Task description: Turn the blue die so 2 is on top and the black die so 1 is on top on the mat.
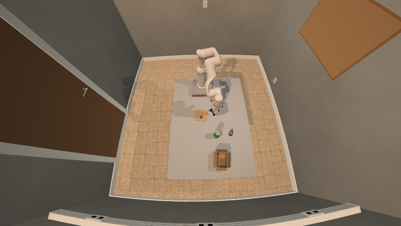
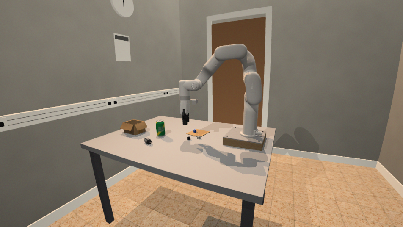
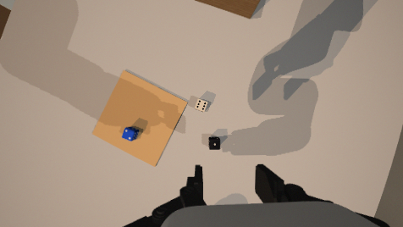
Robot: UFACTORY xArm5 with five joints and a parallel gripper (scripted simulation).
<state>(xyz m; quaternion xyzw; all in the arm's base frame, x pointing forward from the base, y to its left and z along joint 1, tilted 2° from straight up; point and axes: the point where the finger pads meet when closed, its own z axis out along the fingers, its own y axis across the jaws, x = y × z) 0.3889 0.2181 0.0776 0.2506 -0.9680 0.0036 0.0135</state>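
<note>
Now: hand 10 mm past the black die, 10 mm to the left of it and 130 mm above it. From my hand the other things lie so: white die: 60 mm behind, 60 mm to the right, 130 mm below; then mat: 20 mm ahead, 160 mm to the right, 140 mm below; then blue die: 50 mm ahead, 150 mm to the right, 130 mm below.
</note>
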